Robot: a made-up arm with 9 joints. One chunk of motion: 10 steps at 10 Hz.
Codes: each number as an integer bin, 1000 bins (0 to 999) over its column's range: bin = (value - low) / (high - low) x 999, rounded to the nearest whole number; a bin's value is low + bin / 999 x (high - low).
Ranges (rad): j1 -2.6..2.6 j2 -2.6..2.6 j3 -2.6..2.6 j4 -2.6..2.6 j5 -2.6..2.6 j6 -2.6..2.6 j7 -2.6..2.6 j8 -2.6..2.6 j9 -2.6..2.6
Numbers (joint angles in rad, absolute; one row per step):
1: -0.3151 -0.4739 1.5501 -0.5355 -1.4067 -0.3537 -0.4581 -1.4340 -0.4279
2: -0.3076 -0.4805 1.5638 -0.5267 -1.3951 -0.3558 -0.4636 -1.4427 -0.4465
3: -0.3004 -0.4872 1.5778 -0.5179 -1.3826 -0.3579 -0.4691 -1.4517 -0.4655
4: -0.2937 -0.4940 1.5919 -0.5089 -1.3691 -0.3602 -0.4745 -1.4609 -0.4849
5: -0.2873 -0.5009 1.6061 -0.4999 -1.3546 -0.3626 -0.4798 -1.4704 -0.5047
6: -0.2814 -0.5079 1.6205 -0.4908 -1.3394 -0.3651 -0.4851 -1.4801 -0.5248
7: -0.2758 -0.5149 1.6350 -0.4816 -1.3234 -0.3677 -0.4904 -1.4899 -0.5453
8: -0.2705 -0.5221 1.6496 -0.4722 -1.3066 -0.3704 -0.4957 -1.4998 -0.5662
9: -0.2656 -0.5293 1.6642 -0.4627 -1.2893 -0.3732 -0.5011 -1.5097 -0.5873
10: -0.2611 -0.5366 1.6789 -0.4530 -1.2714 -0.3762 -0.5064 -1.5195 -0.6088
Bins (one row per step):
1: 439 408 797 397 229 432 411 224 417
2: 440 407 800 398 231 431 410 222 414
3: 442 406 803 400 234 431 409 221 410
4: 443 405 805 402 236 430 408 219 406
5: 444 403 808 403 239 430 407 217 403
6: 445 402 811 405 242 429 406 215 399
7: 447 401 814 407 245 429 405 213 395
8: 448 399 816 409 248 428 404 211 391
9: 448 398 819 411 252 428 403 209 387
10: 449 396 822 412 255 427 402 208 383

